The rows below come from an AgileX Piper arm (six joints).
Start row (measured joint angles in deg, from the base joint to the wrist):
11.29, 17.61, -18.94, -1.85, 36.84, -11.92
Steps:
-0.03, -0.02, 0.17, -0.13, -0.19, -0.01
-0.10, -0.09, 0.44, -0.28, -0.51, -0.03
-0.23, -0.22, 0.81, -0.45, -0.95, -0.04
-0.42, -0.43, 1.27, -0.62, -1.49, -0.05
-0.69, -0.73, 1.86, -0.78, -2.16, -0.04
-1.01, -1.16, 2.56, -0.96, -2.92, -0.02
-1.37, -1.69, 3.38, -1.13, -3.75, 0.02
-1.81, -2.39, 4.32, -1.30, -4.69, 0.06
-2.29, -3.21, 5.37, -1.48, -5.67, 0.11
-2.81, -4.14, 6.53, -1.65, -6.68, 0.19
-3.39, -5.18, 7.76, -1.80, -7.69, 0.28
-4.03, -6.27, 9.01, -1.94, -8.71, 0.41
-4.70, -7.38, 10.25, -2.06, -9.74, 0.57
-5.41, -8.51, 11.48, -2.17, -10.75, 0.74
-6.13, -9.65, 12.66, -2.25, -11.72, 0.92
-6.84, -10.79, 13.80, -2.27, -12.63, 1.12
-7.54, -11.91, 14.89, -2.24, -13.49, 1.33
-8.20, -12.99, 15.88, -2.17, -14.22, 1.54
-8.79, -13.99, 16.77, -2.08, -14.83, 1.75
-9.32, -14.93, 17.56, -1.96, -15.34, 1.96
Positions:
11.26, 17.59, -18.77, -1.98, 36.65, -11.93
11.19, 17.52, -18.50, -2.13, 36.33, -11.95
11.06, 17.39, -18.13, -2.30, 35.89, -11.96
10.87, 17.18, -17.67, -2.47, 35.35, -11.97
10.60, 16.88, -17.08, -2.63, 34.68, -11.96
10.28, 16.45, -16.38, -2.81, 33.92, -11.94
9.92, 15.92, -15.56, -2.98, 33.09, -11.90
9.48, 15.22, -14.62, -3.15, 32.15, -11.86
9.00, 14.40, -13.57, -3.33, 31.17, -11.81
8.48, 13.47, -12.41, -3.50, 30.16, -11.73
7.90, 12.43, -11.18, -3.65, 29.15, -11.64
7.26, 11.34, -9.93, -3.79, 28.13, -11.51
6.59, 10.23, -8.69, -3.91, 27.10, -11.35
5.88, 9.10, -7.46, -4.02, 26.09, -11.18
5.16, 7.96, -6.28, -4.10, 25.12, -11.00
4.45, 6.82, -5.14, -4.12, 24.21, -10.80
3.75, 5.70, -4.05, -4.09, 23.35, -10.59
3.09, 4.62, -3.06, -4.02, 22.62, -10.38
2.50, 3.62, -2.17, -3.93, 22.01, -10.17
1.97, 2.68, -1.38, -3.81, 21.50, -9.96

